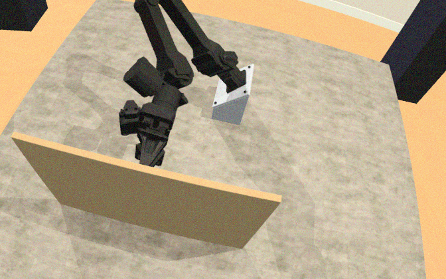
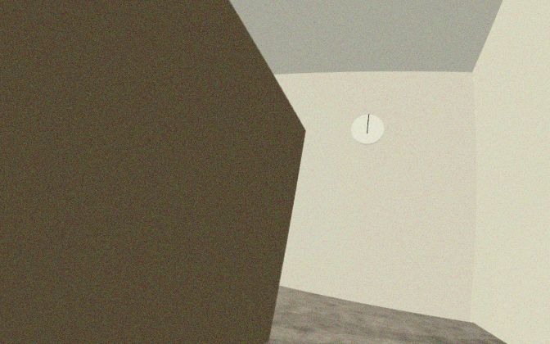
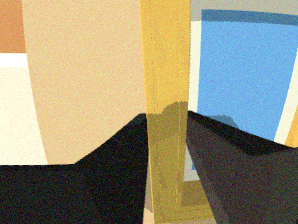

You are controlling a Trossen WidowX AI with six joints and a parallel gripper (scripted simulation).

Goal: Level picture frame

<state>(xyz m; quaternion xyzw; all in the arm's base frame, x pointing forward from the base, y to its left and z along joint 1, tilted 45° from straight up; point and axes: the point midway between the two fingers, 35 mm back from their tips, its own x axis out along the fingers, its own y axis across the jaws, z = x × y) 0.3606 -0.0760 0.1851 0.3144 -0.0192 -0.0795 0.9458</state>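
Right now the picture frame is 1 cm ahead of my gripper tip, 1 cm to the right of it and 5 cm below it. Round my gripper tip: tan wall panel: 2 cm ahead, 7 cm below.
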